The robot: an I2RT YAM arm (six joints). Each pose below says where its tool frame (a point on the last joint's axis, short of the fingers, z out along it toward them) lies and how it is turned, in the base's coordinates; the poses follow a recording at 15 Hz.
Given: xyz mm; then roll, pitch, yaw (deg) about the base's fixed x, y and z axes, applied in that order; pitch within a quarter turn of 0, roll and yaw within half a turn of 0.
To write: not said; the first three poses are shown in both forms.
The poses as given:
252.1, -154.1, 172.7, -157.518, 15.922, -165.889
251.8, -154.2, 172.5, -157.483, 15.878, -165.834
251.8, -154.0, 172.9, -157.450, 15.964, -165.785
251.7, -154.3, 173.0, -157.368, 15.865, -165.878
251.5, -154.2, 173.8, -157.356, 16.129, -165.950
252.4, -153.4, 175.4, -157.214, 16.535, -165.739
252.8, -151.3, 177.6, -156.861, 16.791, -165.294
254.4, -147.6, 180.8, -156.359, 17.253, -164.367
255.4, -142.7, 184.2, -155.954, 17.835, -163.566
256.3, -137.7, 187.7, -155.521, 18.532, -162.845
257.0, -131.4, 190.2, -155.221, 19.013, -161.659
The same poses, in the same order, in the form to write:
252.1, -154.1, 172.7, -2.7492, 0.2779, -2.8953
251.8, -154.2, 172.5, -2.7486, 0.2771, -2.8943
251.8, -154.0, 172.9, -2.7480, 0.2786, -2.8935
251.7, -154.3, 173.0, -2.7466, 0.2769, -2.8951
251.5, -154.2, 173.8, -2.7464, 0.2815, -2.8964
252.4, -153.4, 175.4, -2.7439, 0.2886, -2.8927
252.8, -151.3, 177.6, -2.7377, 0.2931, -2.8849
254.4, -147.6, 180.8, -2.7290, 0.3011, -2.8687
255.4, -142.7, 184.2, -2.7219, 0.3113, -2.8548
256.3, -137.7, 187.7, -2.7144, 0.3234, -2.8422
257.0, -131.4, 190.2, -2.7091, 0.3318, -2.8215

